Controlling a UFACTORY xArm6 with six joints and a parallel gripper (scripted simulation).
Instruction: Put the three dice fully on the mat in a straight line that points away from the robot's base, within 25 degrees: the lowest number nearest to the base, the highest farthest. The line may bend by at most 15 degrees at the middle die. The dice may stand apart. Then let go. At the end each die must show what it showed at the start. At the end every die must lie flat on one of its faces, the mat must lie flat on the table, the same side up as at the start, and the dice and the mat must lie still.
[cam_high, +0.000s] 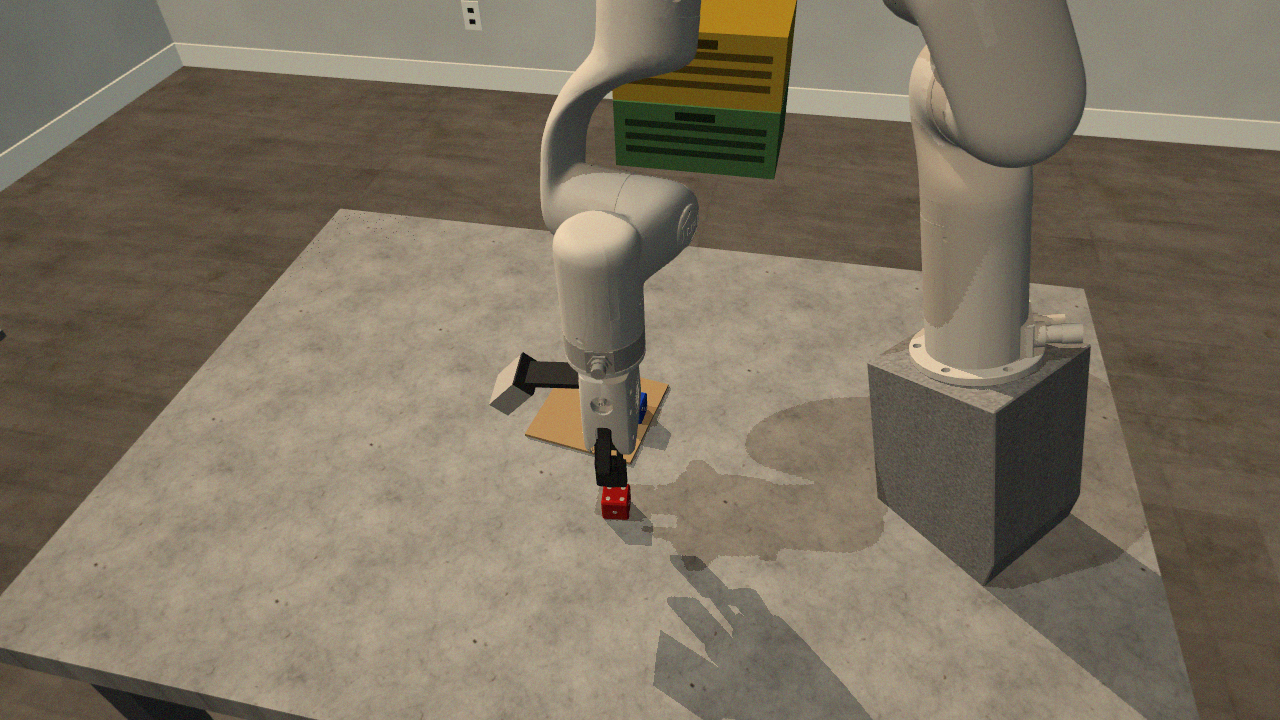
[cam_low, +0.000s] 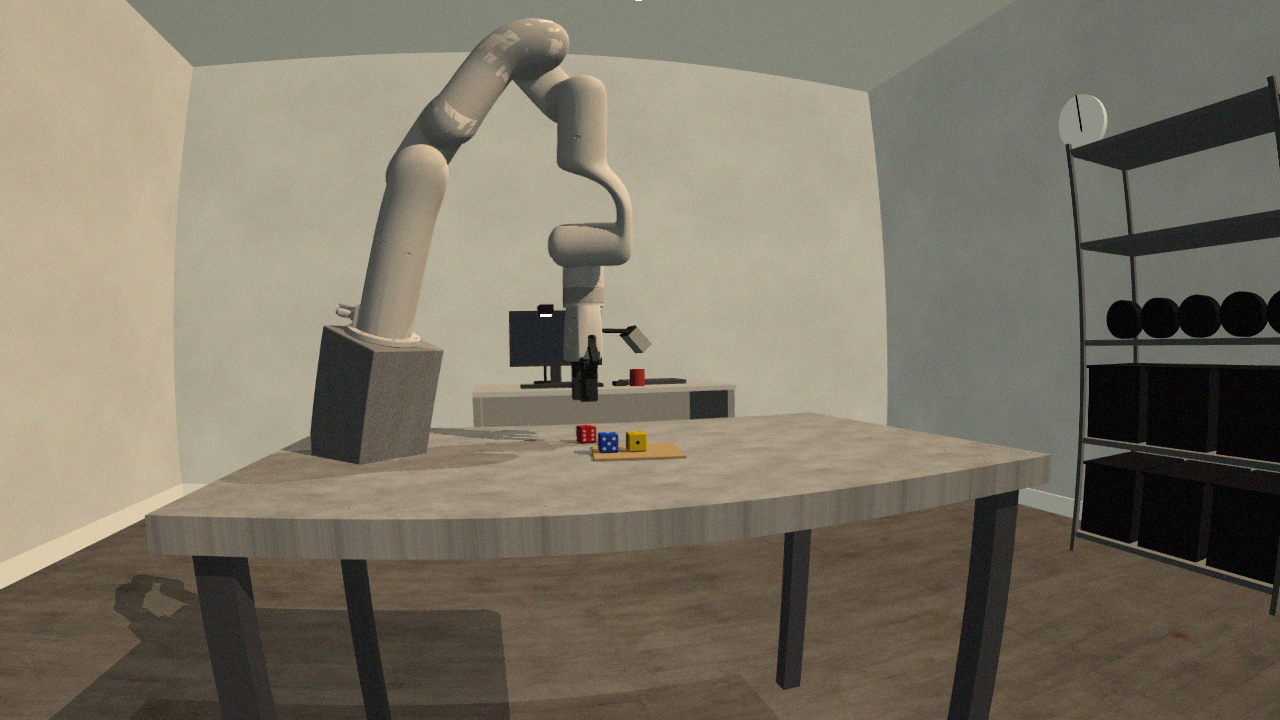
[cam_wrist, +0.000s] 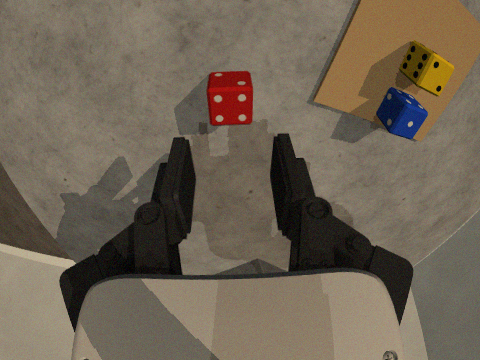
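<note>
The red die is 8 cm below my hand. From my hand the other things lie so: yellow die 14 cm to the right, 8 cm below, 7 cm ahead; blue die 14 cm to the right, 8 cm below, 2 cm ahead; mat 14 cm to the right, 9 cm below, 7 cm ahead.
</note>
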